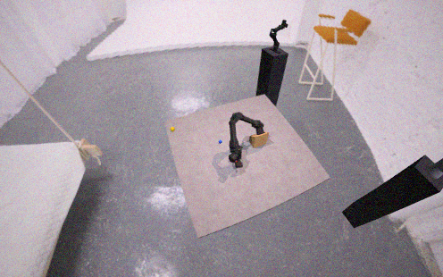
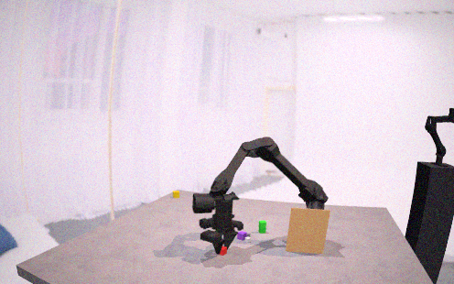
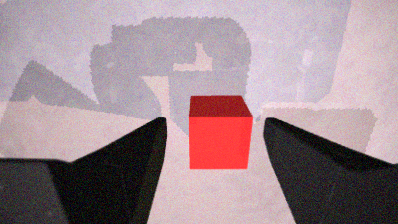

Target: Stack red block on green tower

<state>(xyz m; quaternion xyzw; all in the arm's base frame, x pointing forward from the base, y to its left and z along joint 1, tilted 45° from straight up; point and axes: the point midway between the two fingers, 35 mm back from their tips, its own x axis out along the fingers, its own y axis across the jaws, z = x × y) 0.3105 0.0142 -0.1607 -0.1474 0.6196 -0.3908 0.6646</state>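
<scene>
My gripper tip is now 170 mm to the left of the purple block, 40 mm past it and 10 mm below it. From my gripper tip the other things lie so: blue block (280 mm to the right, 40 mm ahead); then red block (right at my gripper tip); then small white block (140 mm to the right, 70 mm behind).
</scene>
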